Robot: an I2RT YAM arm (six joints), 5 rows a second.
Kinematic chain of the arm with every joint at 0, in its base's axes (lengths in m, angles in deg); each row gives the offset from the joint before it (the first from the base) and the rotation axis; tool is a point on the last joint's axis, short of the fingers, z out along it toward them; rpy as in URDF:
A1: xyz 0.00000 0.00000 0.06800 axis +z
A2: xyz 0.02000 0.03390 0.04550 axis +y
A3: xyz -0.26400 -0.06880 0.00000 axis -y
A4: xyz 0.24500 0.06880 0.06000 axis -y
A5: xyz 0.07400 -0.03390 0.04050 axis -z
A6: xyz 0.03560 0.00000 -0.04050 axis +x
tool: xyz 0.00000 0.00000 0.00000 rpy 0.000 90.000 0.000
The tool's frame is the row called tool.
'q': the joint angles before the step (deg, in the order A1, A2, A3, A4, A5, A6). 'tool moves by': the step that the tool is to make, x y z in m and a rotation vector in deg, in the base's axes. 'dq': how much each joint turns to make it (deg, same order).
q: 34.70 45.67 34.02 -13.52 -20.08 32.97
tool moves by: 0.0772 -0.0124 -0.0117 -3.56 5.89 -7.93
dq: -13.33 18.81 7.77 2.96 -4.51 -3.19
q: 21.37 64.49 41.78 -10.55 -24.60 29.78
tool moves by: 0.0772 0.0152 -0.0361 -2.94 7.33 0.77
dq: -2.75 22.66 11.20 2.42 -2.62 -2.62
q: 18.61 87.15 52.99 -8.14 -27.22 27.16
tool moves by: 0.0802 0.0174 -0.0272 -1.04 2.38 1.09
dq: -1.42 19.96 17.17 -0.82 -1.62 -2.19
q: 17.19 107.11 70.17 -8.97 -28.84 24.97
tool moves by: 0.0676 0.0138 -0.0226 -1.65 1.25 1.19
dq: -0.86 16.25 19.37 -6.10 -0.49 -2.67
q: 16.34 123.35 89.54 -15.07 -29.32 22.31
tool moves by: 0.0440 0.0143 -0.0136 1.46 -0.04 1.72
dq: 0.02 11.32 15.70 -4.15 -2.17 -0.42
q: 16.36 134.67 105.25 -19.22 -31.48 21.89
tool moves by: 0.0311 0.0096 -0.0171 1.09 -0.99 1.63
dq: -0.05 9.42 12.81 -2.59 -1.69 -0.87
